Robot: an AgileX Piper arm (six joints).
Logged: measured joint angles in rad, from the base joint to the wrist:
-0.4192 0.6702 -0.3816 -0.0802 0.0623 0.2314
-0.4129 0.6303 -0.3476 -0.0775 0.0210 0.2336
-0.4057 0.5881 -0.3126 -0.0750 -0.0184 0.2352
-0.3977 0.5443 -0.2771 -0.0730 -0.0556 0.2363
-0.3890 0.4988 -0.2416 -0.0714 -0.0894 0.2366
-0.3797 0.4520 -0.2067 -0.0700 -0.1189 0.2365
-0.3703 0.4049 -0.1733 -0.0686 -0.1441 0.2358
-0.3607 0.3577 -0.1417 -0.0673 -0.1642 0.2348
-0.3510 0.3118 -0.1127 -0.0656 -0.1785 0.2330
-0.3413 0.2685 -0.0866 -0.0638 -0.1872 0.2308
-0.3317 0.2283 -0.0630 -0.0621 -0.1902 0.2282
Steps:
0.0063 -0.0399 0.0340 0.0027 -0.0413 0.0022
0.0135 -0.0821 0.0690 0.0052 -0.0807 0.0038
0.0215 -0.1259 0.1045 0.0072 -0.1179 0.0049
0.0302 -0.1714 0.1400 0.0088 -0.1517 0.0052
0.0395 -0.2182 0.1749 0.0102 -0.1812 0.0051
0.0489 -0.2653 0.2083 0.0116 -0.2064 0.0044
0.0585 -0.3125 0.2399 0.0129 -0.2265 0.0034
0.0682 -0.3584 0.2689 0.0146 -0.2408 0.0016
0.0779 -0.4017 0.2950 0.0164 -0.2495 -0.0006
0.0875 -0.4419 0.3186 0.0181 -0.2525 -0.0032

